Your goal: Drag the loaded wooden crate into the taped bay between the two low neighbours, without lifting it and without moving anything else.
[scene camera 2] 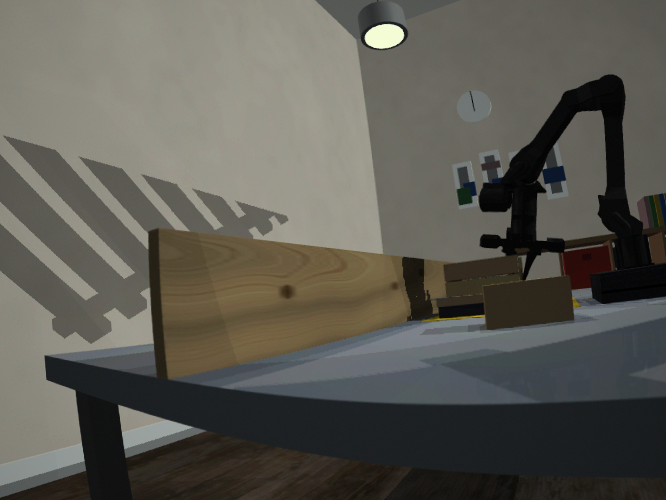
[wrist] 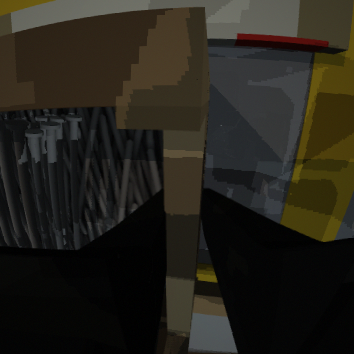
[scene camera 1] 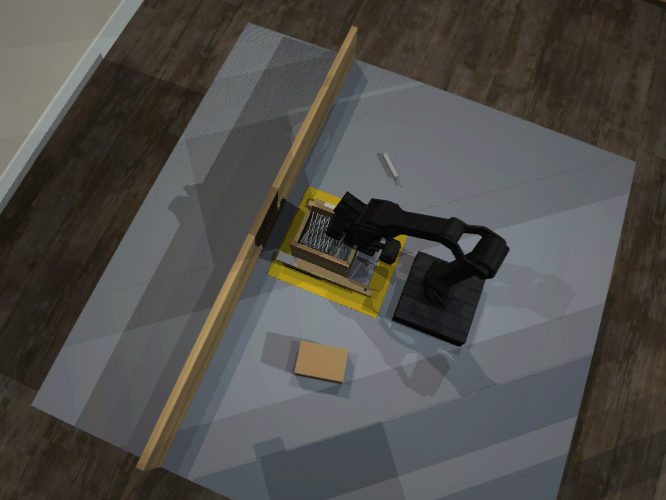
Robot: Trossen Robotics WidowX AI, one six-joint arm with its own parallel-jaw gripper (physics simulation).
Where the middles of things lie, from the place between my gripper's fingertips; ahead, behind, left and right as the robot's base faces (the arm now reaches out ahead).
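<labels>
With the red-tipped strip (wrist: 320, 33) as the reference, my hand is 4 cm short of it, 9 cm to the left of it and 5 cm above it. Going by their middles, the strip is the nearest to my hand of the things named here. The low brown block (scene camera 2: 546, 300) lies 3 cm behind my hand, 31 cm to the left of it and 2 cm below it.
</labels>
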